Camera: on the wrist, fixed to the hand. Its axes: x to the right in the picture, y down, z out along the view.
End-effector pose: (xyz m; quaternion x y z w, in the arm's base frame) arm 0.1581 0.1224 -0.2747 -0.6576 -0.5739 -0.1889 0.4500
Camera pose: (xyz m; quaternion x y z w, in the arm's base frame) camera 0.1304 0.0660 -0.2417 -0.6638 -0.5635 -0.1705 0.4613
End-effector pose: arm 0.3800 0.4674 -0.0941 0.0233 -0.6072 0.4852 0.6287
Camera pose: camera 0.4508 0.4709 -0.0973 0.0200 -0.6024 0.5062 0.6169
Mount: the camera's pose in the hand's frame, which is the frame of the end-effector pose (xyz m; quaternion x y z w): -0.0152 -0.0416 -0.0555 0.0133 -0.0021 0.0208 0.9997
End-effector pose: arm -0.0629 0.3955 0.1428 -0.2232 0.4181 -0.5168 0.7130
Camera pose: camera -0.1334 0.4006 0.1490 -0.2060 0.4142 -0.5069 0.7273
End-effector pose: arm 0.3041 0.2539 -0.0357 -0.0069 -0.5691 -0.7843 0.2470
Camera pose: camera 0.3160 0.2195 -0.0967 -0.0171 -0.5797 -0.7713 0.2621
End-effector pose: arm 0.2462 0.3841 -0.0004 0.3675 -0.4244 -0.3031 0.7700
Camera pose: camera 0.2815 0.3904 -0.0617 0.3682 -0.4376 -0.2821 0.7703
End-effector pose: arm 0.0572 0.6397 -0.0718 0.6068 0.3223 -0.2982 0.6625
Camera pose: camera 0.0115 0.6915 -0.0884 0.6215 0.3042 -0.2899 0.6611
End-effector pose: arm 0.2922 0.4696 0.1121 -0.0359 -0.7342 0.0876 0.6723
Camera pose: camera 0.3515 0.4306 0.1090 -0.0420 -0.7335 0.1114 0.6692
